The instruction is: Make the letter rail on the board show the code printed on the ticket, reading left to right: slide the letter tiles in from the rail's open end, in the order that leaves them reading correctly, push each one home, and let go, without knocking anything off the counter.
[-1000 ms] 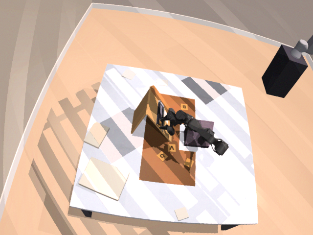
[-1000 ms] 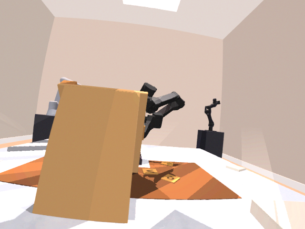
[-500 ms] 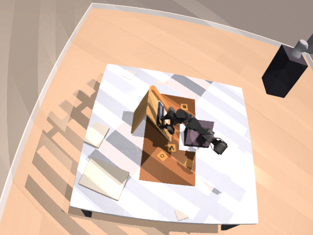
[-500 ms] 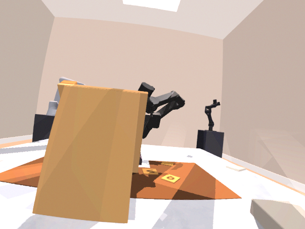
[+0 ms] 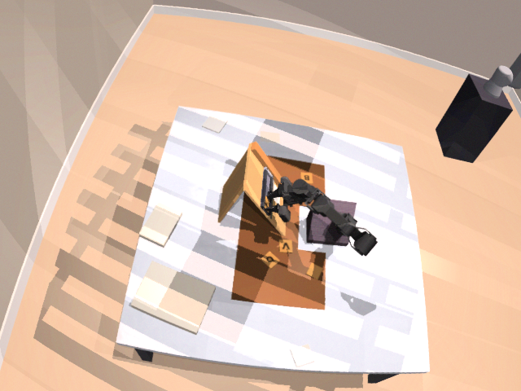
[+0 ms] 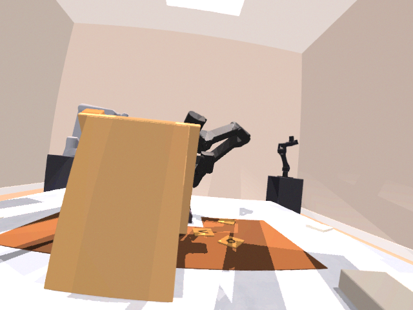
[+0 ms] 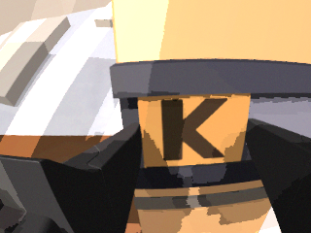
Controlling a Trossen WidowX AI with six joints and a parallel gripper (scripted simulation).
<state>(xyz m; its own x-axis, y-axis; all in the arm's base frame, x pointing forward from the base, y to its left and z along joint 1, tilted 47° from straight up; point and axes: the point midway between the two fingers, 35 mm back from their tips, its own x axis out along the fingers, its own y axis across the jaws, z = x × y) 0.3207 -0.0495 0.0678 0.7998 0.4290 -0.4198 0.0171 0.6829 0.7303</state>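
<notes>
The white ticket is 11 cm to the right of my gripper tip, 8 cm below it and 5 cm behind it. From my gripper tip the other things lie so: k tile (right at my gripper tip); orange mat (17 cm below, 14 cm behind, 2 cm to the right); v tile (17 cm below, 12 cm behind, 9 cm to the left).
</notes>
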